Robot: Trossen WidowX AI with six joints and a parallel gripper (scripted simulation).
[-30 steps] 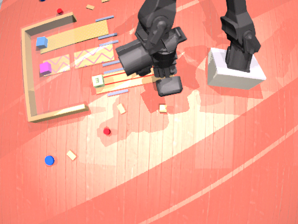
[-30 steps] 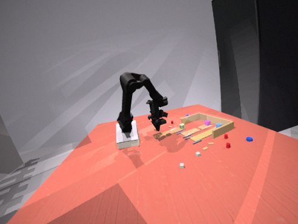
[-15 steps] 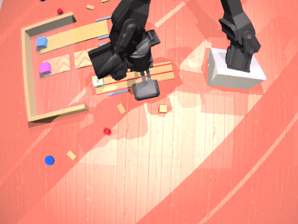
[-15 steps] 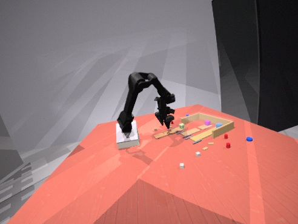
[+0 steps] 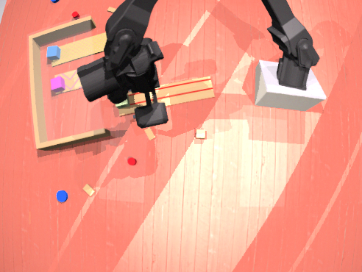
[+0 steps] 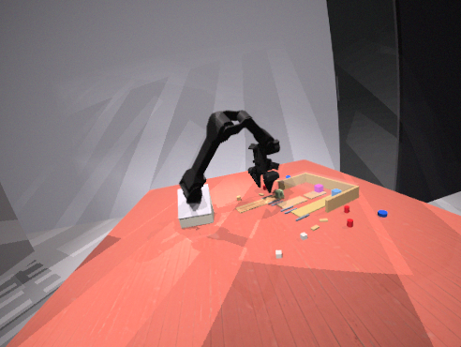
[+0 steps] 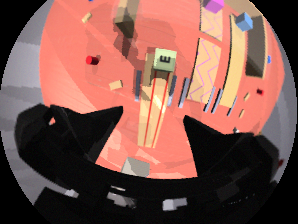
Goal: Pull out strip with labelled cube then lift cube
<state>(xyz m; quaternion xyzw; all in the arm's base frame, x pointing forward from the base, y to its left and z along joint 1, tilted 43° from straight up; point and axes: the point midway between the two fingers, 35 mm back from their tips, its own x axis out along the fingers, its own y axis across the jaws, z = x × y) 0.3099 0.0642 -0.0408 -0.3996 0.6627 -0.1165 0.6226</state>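
Now: gripper tip 7 cm short of the pale labelled cube, 2 cm to the right of it and 4 cm above it.
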